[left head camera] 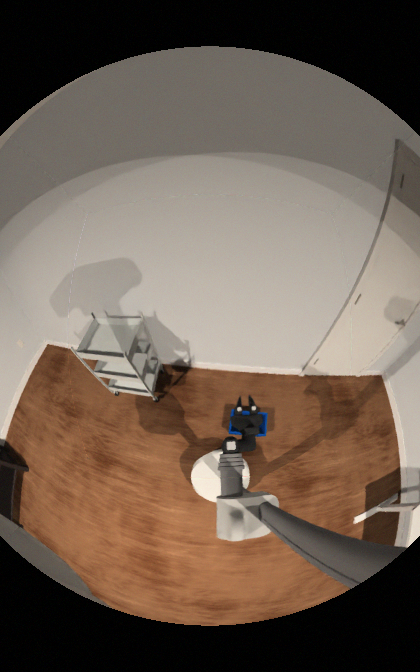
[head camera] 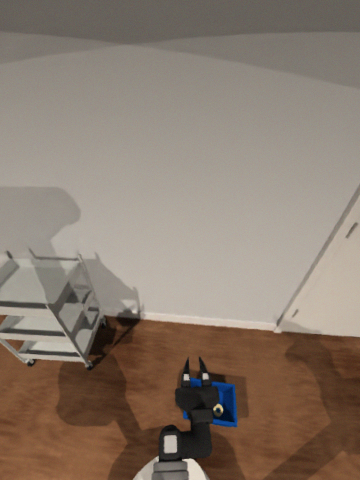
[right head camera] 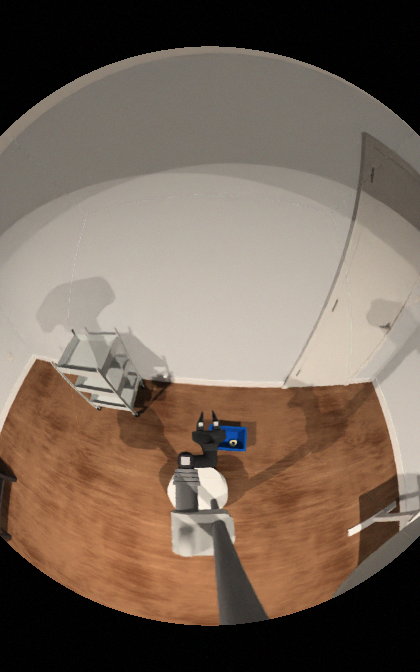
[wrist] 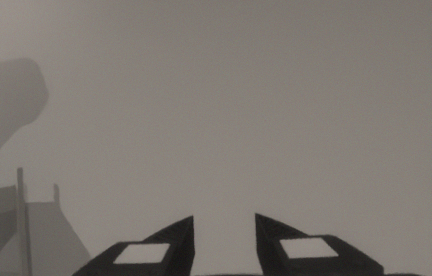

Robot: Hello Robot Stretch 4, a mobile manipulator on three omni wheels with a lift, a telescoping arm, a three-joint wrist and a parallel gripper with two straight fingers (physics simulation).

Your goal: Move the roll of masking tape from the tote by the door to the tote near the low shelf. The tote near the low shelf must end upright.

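Note:
The blue tote by the door stands upright on the floor. The roll of masking tape is a small yellowish ring inside it, towards the near side. My gripper is open and empty, its fingers pointing forward to the wall. It is raised above the floor and covers the left part of the tote in the head view. In the left head view the gripper body hides the tape. The tote near the low shelf and the shelf do not show.
A grey three-tier cart stands against the wall to the left. The door is at the right. White table legs are at the right, and a dark piece of furniture is at the far left.

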